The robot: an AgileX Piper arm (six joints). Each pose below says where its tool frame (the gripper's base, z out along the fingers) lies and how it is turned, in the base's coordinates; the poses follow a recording.
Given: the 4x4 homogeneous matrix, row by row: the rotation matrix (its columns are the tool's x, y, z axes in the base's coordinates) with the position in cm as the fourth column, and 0 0 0 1 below. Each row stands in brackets.
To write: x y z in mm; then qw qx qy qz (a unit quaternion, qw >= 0). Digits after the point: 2 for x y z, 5 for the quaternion.
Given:
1: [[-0.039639, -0.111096, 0.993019, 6.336], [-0.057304, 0.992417, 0.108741, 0.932], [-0.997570, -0.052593, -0.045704, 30.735], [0, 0, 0, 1]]
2: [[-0.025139, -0.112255, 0.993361, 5.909], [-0.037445, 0.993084, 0.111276, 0.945], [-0.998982, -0.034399, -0.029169, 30.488], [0, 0, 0, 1]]
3: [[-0.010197, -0.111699, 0.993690, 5.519], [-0.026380, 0.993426, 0.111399, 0.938], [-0.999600, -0.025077, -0.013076, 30.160], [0, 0, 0, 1]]
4: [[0.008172, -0.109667, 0.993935, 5.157], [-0.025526, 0.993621, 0.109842, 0.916], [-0.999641, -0.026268, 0.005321, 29.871], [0, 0, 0, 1]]
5: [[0.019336, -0.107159, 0.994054, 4.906], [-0.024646, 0.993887, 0.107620, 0.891], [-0.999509, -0.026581, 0.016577, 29.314], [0, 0, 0, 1]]
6: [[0.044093, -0.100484, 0.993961, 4.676], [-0.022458, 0.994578, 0.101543, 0.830], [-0.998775, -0.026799, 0.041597, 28.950], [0, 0, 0, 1]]
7: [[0.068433, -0.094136, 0.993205, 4.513], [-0.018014, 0.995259, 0.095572, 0.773], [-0.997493, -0.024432, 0.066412, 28.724], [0, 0, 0, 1]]
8: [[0.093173, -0.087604, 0.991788, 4.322], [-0.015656, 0.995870, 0.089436, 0.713], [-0.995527, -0.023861, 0.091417, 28.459], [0, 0, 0, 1]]
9: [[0.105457, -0.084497, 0.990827, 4.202], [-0.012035, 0.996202, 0.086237, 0.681], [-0.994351, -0.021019, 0.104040, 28.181], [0, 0, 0, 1]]
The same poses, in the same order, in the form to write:
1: 63.36, 9.32, 307.35, 0.69048, -0.05841, 0.72072, 0.01948
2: 59.09, 9.45, 304.88, 0.69620, -0.05231, 0.71544, 0.02686
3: 55.19, 9.38, 301.60, 0.70181, -0.04862, 0.71005, 0.03039
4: 51.57, 9.16, 298.71, 0.70836, -0.04804, 0.70359, 0.02970
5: 49.06, 8.91, 293.14, 0.71236, -0.04710, 0.69964, 0.02896
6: 46.76, 8.30, 289.50, 0.72116, -0.04449, 0.69081, 0.02705
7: 45.13, 7.73, 287.24, 0.72974, -0.04111, 0.68199, 0.02608
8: 43.22, 7.13, 284.59, 0.73832, -0.03836, 0.67292, 0.02436
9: 42.02, 6.81, 281.81, 0.74258, -0.03611, 0.66834, 0.02440
